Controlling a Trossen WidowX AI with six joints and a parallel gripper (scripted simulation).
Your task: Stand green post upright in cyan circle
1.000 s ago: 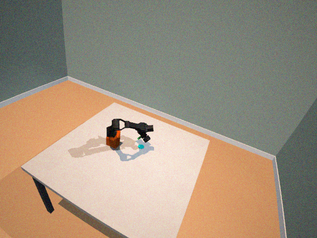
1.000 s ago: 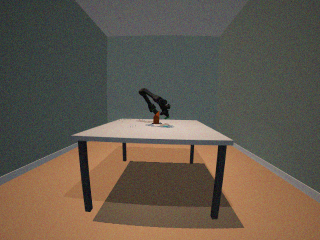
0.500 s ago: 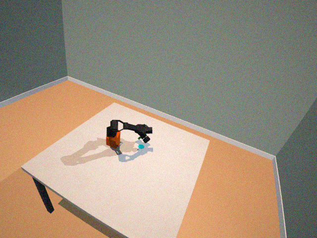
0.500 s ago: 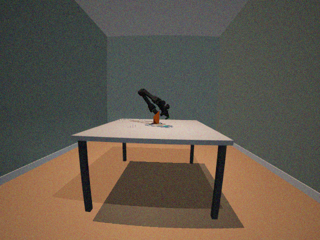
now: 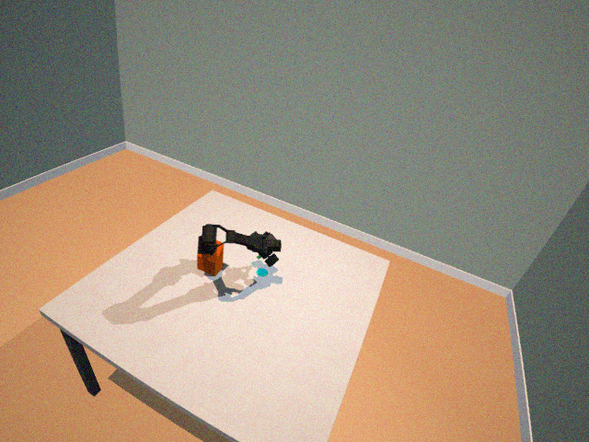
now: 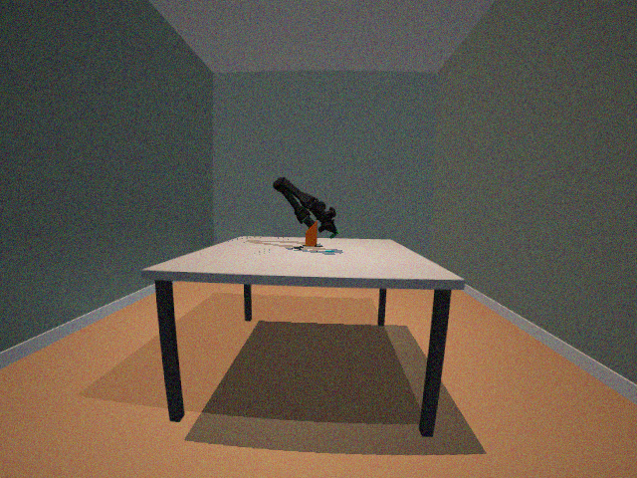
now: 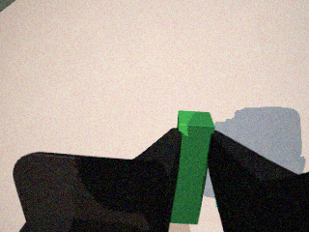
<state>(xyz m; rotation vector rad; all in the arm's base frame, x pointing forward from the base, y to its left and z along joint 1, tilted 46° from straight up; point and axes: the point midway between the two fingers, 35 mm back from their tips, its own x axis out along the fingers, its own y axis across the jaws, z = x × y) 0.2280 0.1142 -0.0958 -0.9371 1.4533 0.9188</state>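
Right now the cyan circle is 11 cm below my gripper tip, 4 cm to the right of it and 2 cm ahead of it. Also, from my gripper tip: green post (1 cm to the right, 1 cm below, 1 cm behind).
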